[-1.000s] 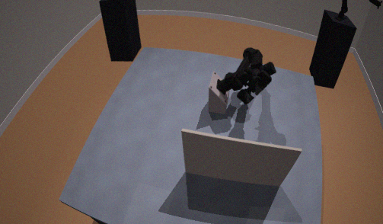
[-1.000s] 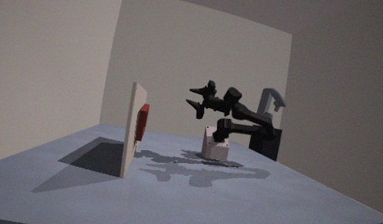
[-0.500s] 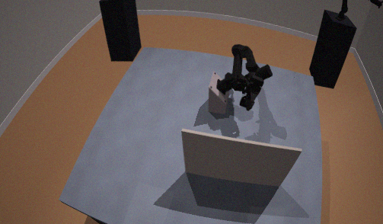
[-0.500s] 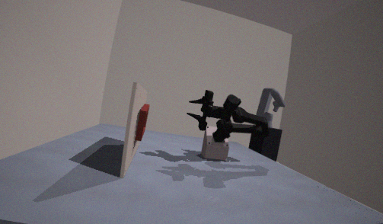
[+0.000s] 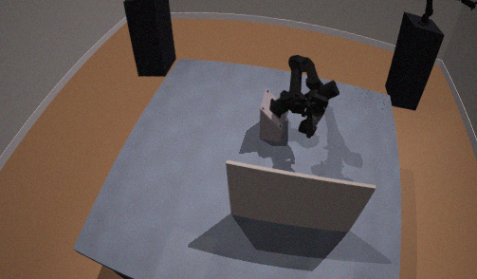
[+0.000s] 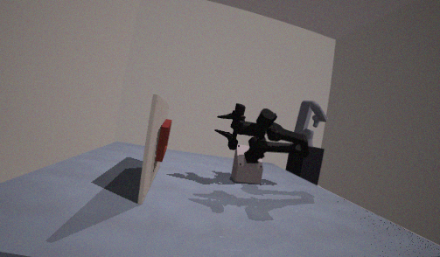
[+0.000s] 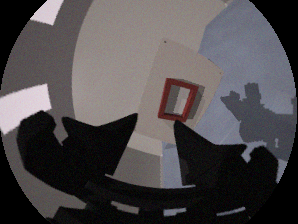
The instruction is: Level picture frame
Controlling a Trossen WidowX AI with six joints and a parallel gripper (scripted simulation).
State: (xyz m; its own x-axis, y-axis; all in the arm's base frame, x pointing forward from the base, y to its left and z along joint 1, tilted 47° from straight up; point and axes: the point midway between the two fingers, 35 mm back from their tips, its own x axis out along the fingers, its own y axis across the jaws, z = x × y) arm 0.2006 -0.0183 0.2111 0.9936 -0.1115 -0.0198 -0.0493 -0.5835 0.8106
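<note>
My gripper tip is now 20 cm short of the picture frame, 9 cm above it and 2 cm to the left of it. Also, from my gripper tip: wall panel: 21 cm ahead, 10 cm below, 1 cm to the right.
</note>
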